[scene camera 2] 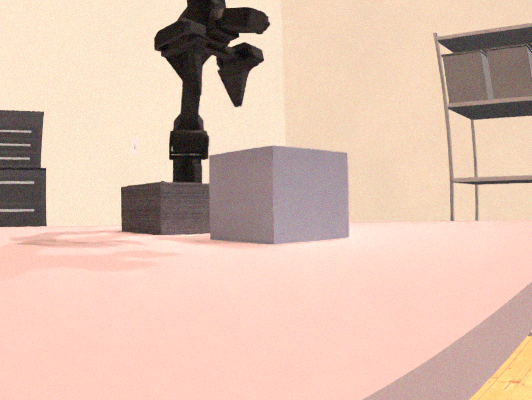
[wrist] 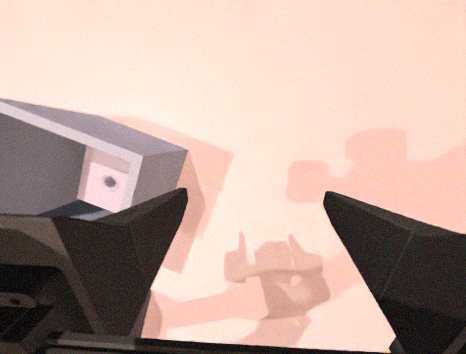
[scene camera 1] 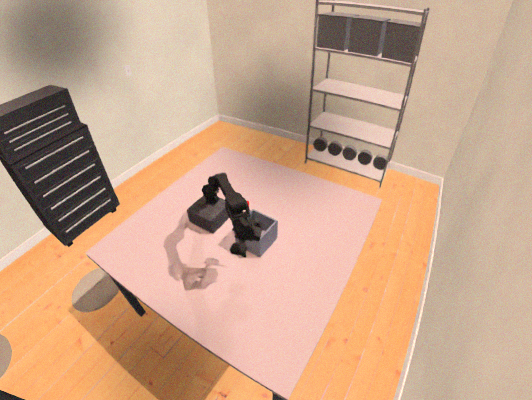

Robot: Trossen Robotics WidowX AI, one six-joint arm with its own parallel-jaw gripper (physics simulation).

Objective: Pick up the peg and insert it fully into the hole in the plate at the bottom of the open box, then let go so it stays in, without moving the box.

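Frame: origin at the arm's base, x ahead, y left, z up, level; centimetres.
Seen in the pictures: gripper, between the fingertips: (scene camera 2: 218, 101) (wrist: 254, 196) (scene camera 1: 248, 249); arm's base, origin of its link: (scene camera 2: 186, 186) (scene camera 1: 212, 201).
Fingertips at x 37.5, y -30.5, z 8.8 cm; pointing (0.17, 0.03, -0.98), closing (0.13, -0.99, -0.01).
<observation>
Pixels of each thing's top centre, then the offset from my fingertips to it. "pt": a spot on its surface instead. Level surfaces: height alone.
- grey-blue open box, centre of its top: (wrist: 52, 200) (scene camera 2: 278, 153) (scene camera 1: 255, 223) dy +19.9, dx -5.2, dz -4.9 cm
- pale plate, centre of its top: (wrist: 108, 182) dy +19.9, dx -5.2, dz -12.7 cm
- dark round hole, a spot on its surface: (wrist: 110, 181) pt dy +20.8, dx -5.5, dz -14.1 cm
- pink table top, height of its surface: dz -18.7 cm
A small part of the red peg (scene camera 1: 247, 204) shows in scene camera 1 behind the arm, at the box's far left side. The rest is hidden. The peg does not show in scene camera 2 or the wrist view. The grey-blue open box (scene camera 1: 269, 238) (scene camera 2: 310, 195) (wrist: 162, 172) stands on the table. Inside it, the pale plate (wrist: 97, 194) shows a dark round hole (wrist: 110, 181). My gripper (scene camera 1: 251, 245) (scene camera 2: 212, 92) (wrist: 254, 196) is open and empty. It hangs above table height beside the box's near left side in scene camera 1; in the wrist view the box is at the left.
The arm's dark base block (scene camera 1: 206, 216) (scene camera 2: 142, 209) stands left of the box on the pink table top (scene camera 1: 300, 300) (scene camera 2: 225, 320). The arm reaches over the box's left part in scene camera 1. A shelf rack (scene camera 1: 308, 100) and a black drawer cabinet (scene camera 1: 60, 170) stand beyond the table.
</observation>
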